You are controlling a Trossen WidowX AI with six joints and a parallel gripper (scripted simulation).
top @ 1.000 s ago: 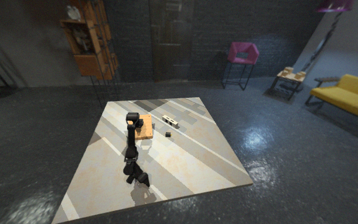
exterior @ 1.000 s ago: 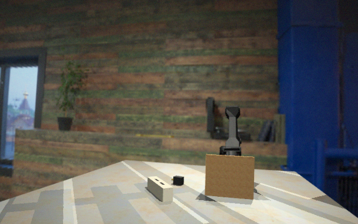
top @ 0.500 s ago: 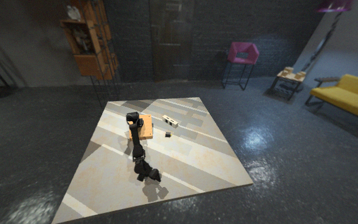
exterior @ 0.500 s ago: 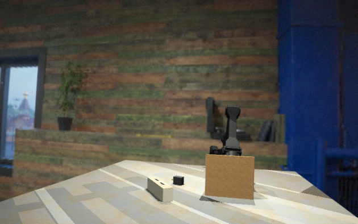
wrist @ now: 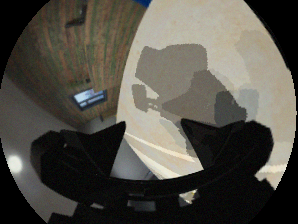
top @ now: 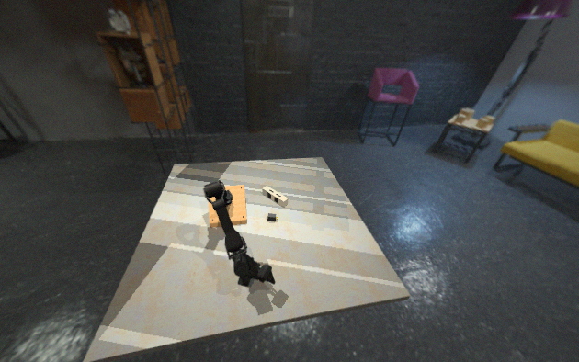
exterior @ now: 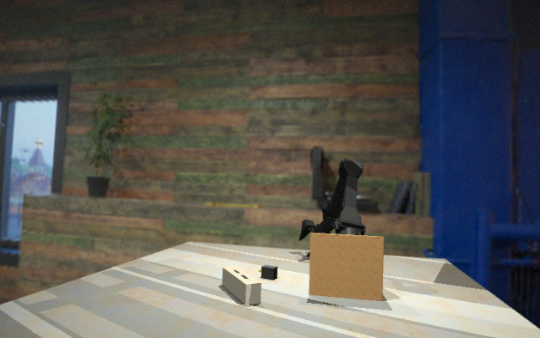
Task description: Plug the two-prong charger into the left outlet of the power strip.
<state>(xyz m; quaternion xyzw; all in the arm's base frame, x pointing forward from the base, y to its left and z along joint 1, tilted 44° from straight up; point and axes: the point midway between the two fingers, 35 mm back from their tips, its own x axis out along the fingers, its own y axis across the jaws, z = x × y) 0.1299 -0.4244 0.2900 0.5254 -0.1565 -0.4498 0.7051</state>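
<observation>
Right now my gripper tip is 400 mm to the right of the charger, 120 mm short of it and 20 mm above it.
</observation>
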